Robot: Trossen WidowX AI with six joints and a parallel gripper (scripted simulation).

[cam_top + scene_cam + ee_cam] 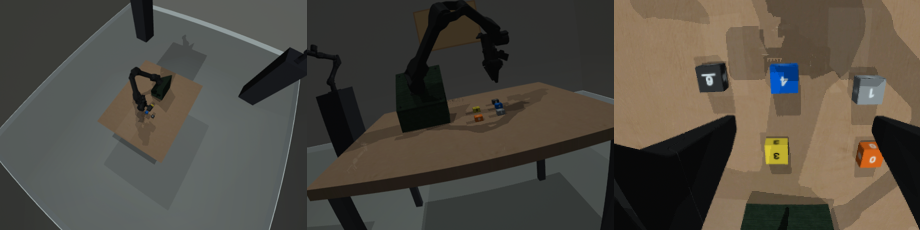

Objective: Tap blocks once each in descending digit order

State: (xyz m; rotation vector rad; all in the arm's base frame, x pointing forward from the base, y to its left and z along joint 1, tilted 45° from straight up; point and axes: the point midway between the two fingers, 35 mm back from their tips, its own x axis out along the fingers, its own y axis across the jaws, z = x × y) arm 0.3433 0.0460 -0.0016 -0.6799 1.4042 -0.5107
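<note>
Right now my gripper tip is 10 cm to the right of the black block and 12 cm above it. Round my gripper tip: grey block: 1 cm behind, 9 cm to the right, 12 cm below; then yellow block: 11 cm behind, 1 cm to the left, 12 cm below; then blue block: 1 cm to the left, 12 cm below.
</note>
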